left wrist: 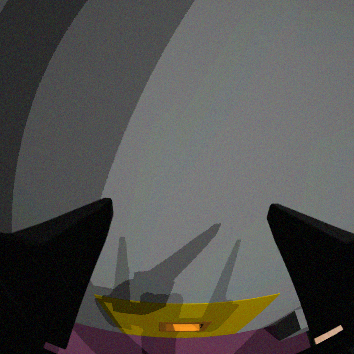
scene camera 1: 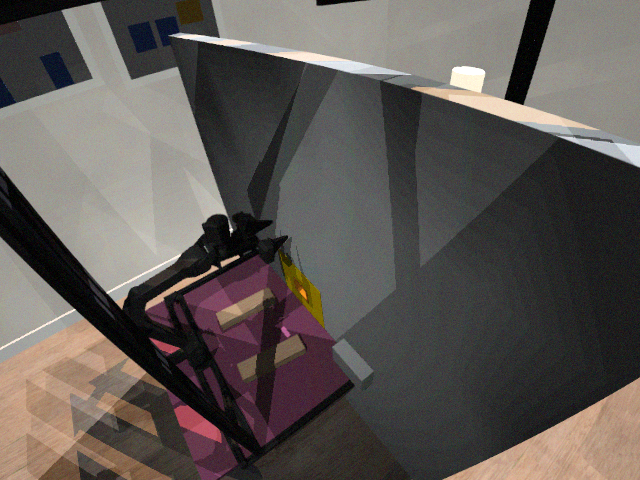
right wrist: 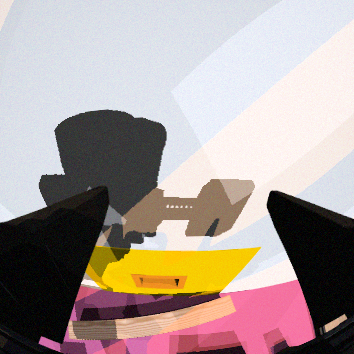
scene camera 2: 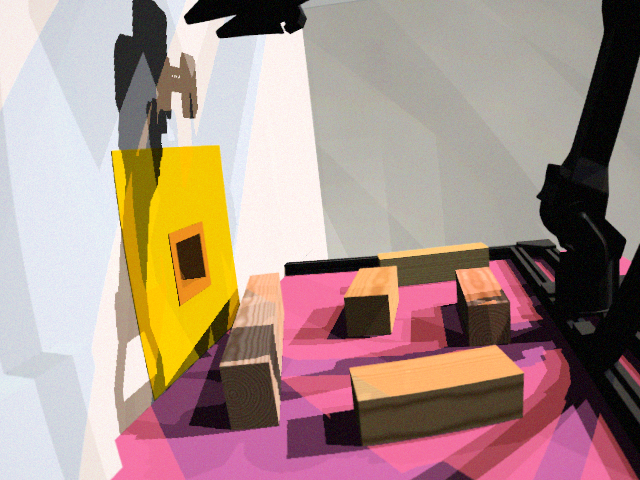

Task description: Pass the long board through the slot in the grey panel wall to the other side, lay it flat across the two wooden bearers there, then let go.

my left gripper: left wrist; scene camera 1; not seen in the right wrist view (hidden by a panel wall)
my right gripper: right wrist; scene camera 2; not seen in the left wrist view (hidden by a panel wall); not seen in scene camera 1 (hidden by a panel wall)
same spot on my right gripper: (scene camera 2: 241, 25) = (right wrist: 296, 237)
same spot on my left gripper: (left wrist: 54, 259) = (scene camera 1: 257, 224)
